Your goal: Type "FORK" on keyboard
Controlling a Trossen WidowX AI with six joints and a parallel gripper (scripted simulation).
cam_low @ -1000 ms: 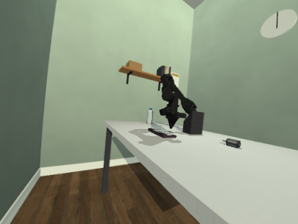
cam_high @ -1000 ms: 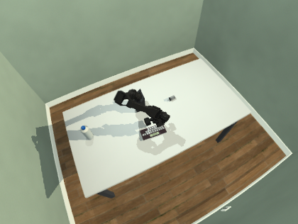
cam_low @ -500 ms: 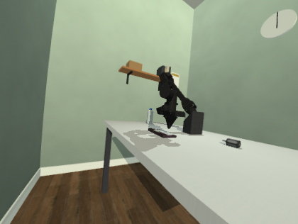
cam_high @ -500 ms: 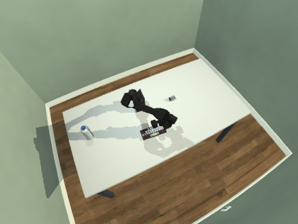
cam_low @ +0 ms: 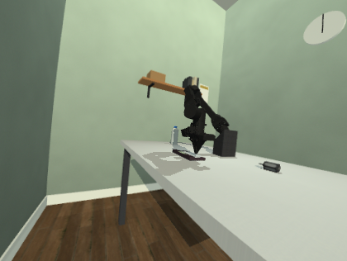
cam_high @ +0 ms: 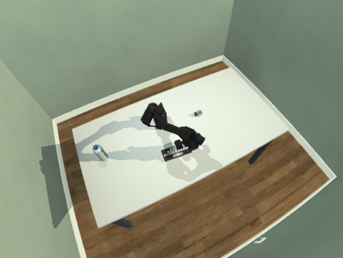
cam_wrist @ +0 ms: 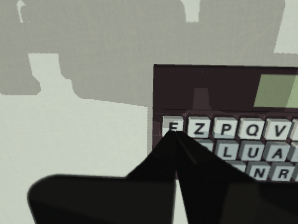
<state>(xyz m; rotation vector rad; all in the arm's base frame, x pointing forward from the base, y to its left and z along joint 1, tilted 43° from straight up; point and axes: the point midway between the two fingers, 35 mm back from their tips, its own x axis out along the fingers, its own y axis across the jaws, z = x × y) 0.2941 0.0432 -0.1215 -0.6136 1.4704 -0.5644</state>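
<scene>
Now: the left-arrow key 180 mm to the right of my hand and 50 mm below it.
</scene>
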